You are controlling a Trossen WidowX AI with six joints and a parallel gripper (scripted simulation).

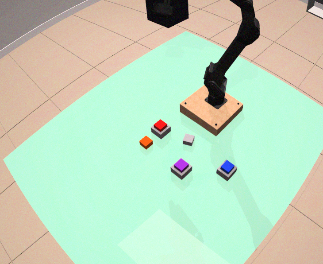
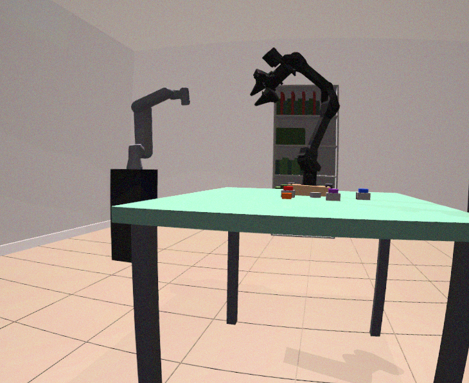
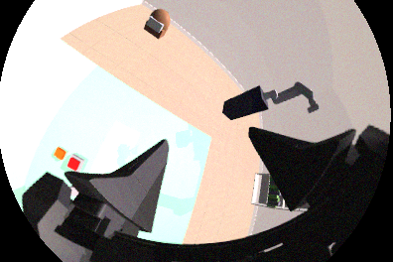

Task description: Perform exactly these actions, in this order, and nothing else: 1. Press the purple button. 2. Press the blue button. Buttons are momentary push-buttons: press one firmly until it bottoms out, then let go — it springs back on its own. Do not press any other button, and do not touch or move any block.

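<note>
The purple button is 26 cm ahead of my gripper tip, 34 cm to the left of it and 36 cm below it. Also, from my gripper tip: orange block: 27 cm ahead, 18 cm to the left, 39 cm below; grey block: 16 cm ahead, 28 cm to the left, 39 cm below; red button: 20 cm ahead, 18 cm to the left, 36 cm below.
</note>
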